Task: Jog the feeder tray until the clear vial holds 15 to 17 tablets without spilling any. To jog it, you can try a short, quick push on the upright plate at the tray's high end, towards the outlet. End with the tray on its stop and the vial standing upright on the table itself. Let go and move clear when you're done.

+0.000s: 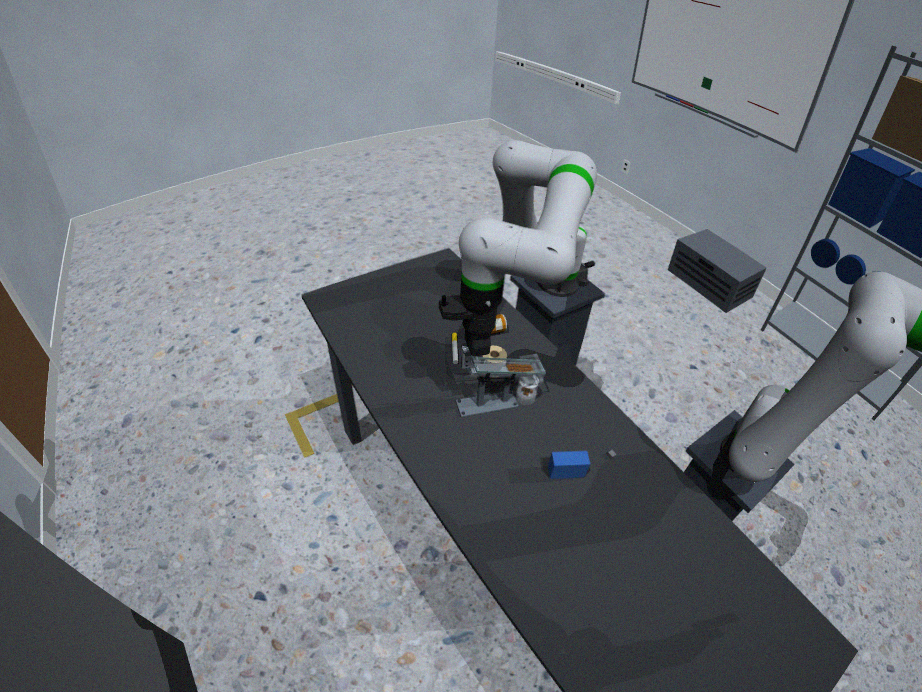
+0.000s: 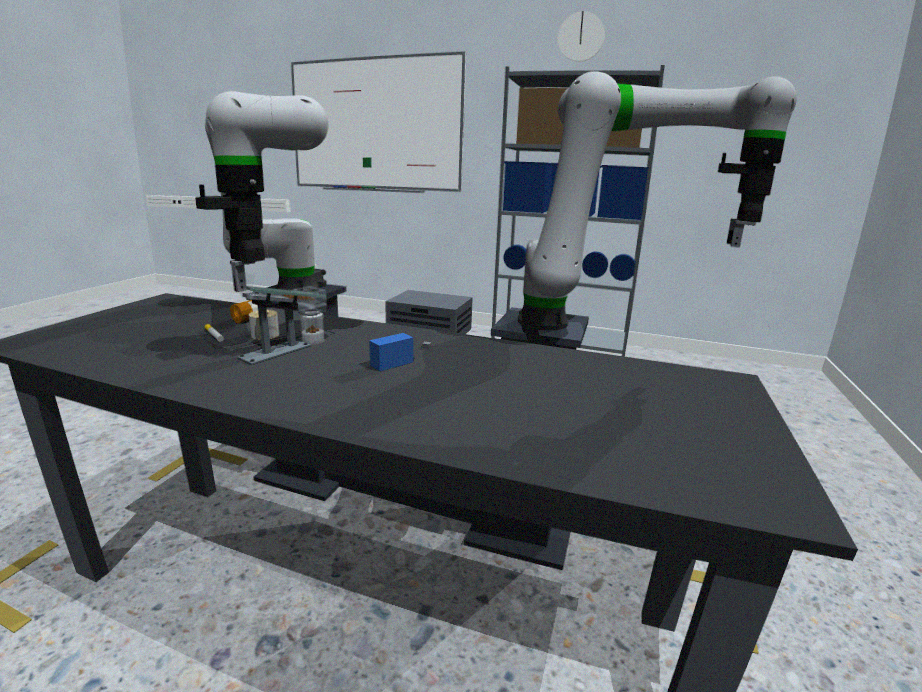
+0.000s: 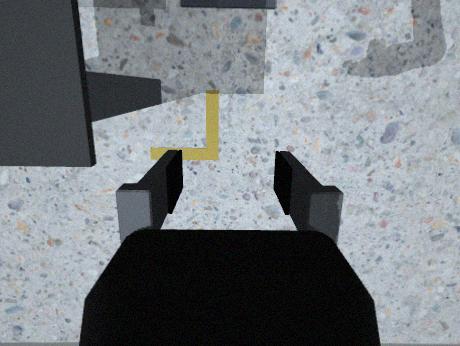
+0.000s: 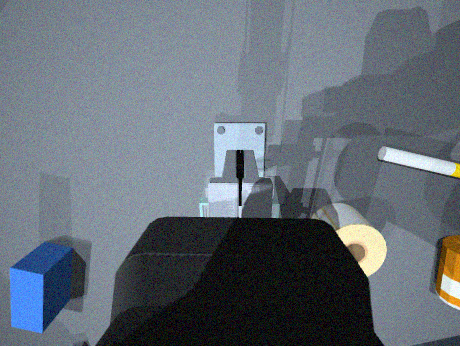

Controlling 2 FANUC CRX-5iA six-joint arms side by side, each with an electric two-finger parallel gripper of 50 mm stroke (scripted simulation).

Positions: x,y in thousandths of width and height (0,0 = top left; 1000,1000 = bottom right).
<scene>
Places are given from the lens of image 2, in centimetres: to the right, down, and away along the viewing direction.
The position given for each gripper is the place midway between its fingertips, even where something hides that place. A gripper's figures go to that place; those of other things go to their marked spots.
left gripper (image 2: 794,355): 70, -26, 122
right gripper (image 2: 261,420): -48, -12, 104
</scene>
